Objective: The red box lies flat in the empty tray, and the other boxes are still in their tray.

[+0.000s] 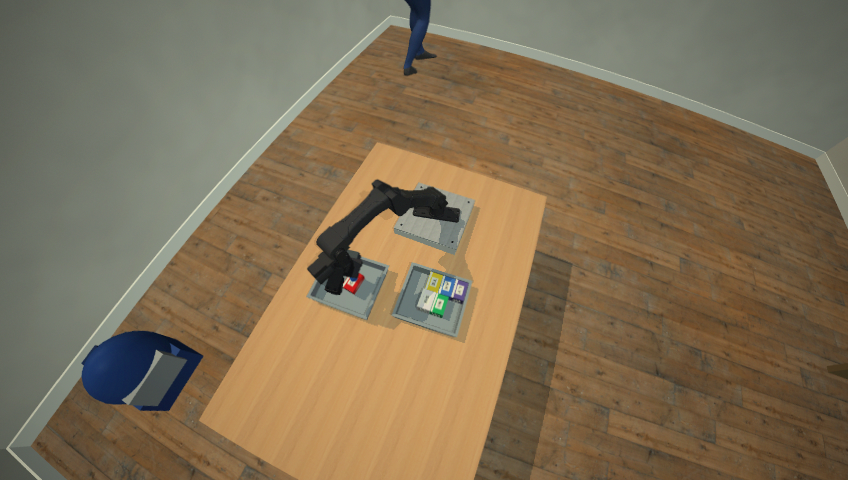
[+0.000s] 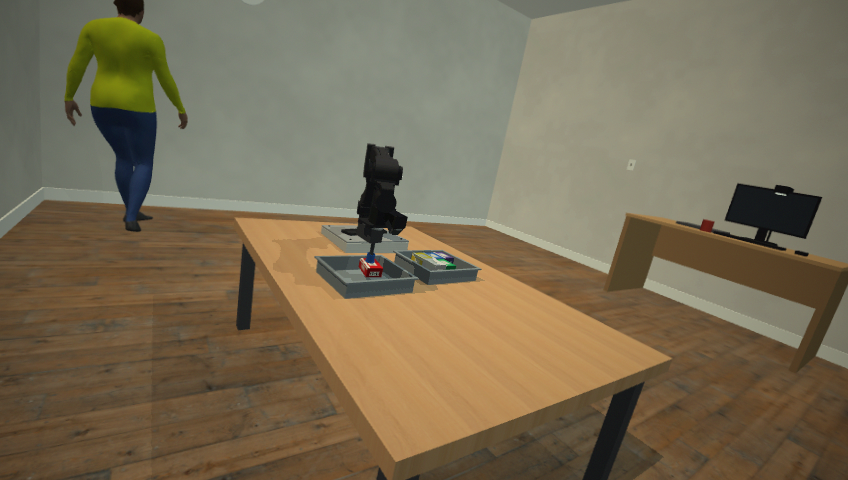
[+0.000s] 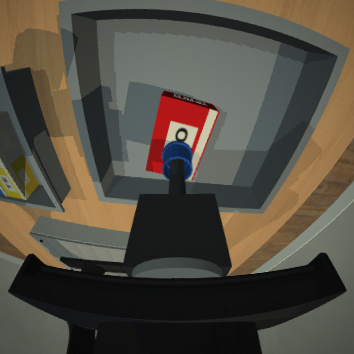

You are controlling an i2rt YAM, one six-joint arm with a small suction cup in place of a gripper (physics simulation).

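Pixels of known places: hand, tool point: (image 1: 354, 278) (image 2: 369, 264) (image 3: 176, 149); arm's base, link origin: (image 1: 436, 212) (image 3: 93, 263).
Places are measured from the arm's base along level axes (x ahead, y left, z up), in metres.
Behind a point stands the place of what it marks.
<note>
The red box (image 1: 354, 284) @[x 0.393, y -0.249, z 0.016 m] (image 2: 371, 269) @[x 0.412, y -0.283, z 0.008 m] (image 3: 168, 116) @[x 0.405, y -0.253, z 0.014 m] hangs flat under my blue suction cup (image 2: 371, 257) (image 3: 177, 159) @[x 0.368, y -0.258, z 0.007 m], low inside the left grey tray (image 1: 356, 310) @[x 0.473, y -0.228, z -0.042 m] (image 2: 354, 287) @[x 0.471, y -0.384, z -0.013 m] (image 3: 305, 91) @[x 0.424, y -0.398, z -0.021 m]. The cup sits on the box's top face near its white label, with suction holding it. I cannot tell whether the box touches the tray floor. The right grey tray (image 1: 413, 316) @[x 0.453, y -0.012, z -0.042 m] (image 2: 439, 276) @[x 0.476, y -0.035, z -0.017 m] holds the other boxes: yellow (image 1: 434, 280) @[x 0.311, y 0.042, z -0.002 m] (image 3: 21, 177) @[x 0.315, y 0.016, z -0.017 m], blue (image 1: 449, 286) @[x 0.324, y 0.102, z -0.002 m], purple (image 1: 460, 290) @[x 0.332, y 0.146, z -0.001 m], white (image 1: 425, 300) @[x 0.397, y 0.022, z 0.002 m] and green (image 1: 439, 305) @[x 0.405, y 0.076, z -0.003 m].
The arm's grey base plate (image 1: 428, 233) @[x 0.112, y -0.016, z 0.004 m] (image 2: 348, 239) @[x 0.085, y -0.141, z 0.000 m] stands behind the trays on the wooden table (image 1: 354, 388) @[x 0.742, y -0.162, z -0.046 m] (image 2: 462, 346) @[x 0.799, y -0.298, z -0.045 m]. A person (image 1: 417, 35) (image 2: 122, 90) walks at the far wall. A blue chair (image 1: 125, 370) stands by the table's left. A desk (image 2: 731, 256) with a monitor stands at the right wall.
</note>
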